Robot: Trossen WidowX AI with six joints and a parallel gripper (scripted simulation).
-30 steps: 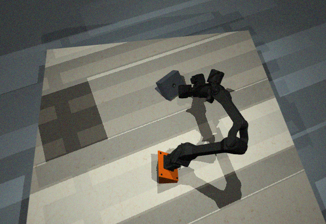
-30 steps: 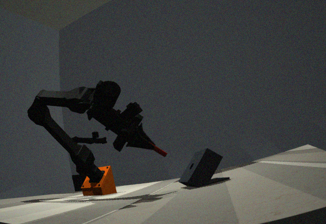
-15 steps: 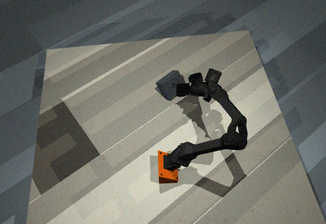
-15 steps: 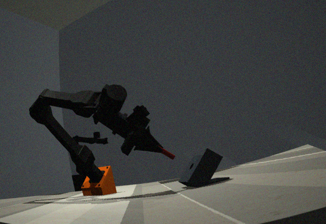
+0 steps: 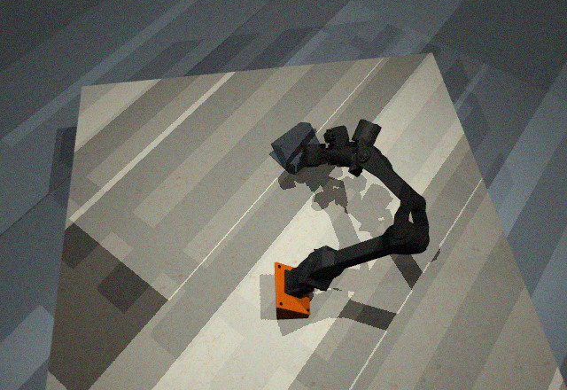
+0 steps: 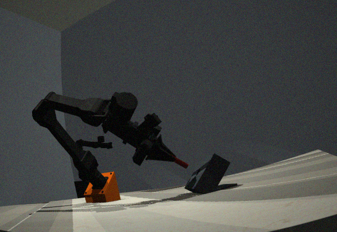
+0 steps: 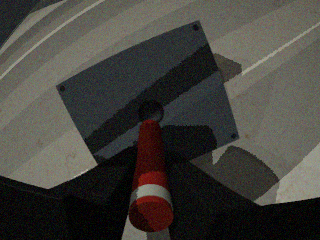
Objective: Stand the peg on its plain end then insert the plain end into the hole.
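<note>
Now: gripper tip 70 mm above the grey sloped panel, 60 mm short of it and 50 mm to the right of it. Also, from my gripper tip: peg (10 mm to the right, 10 mm behind, 10 mm above); thin foot plate (110 mm below, 70 mm to the left, 70 mm ahead).
</note>
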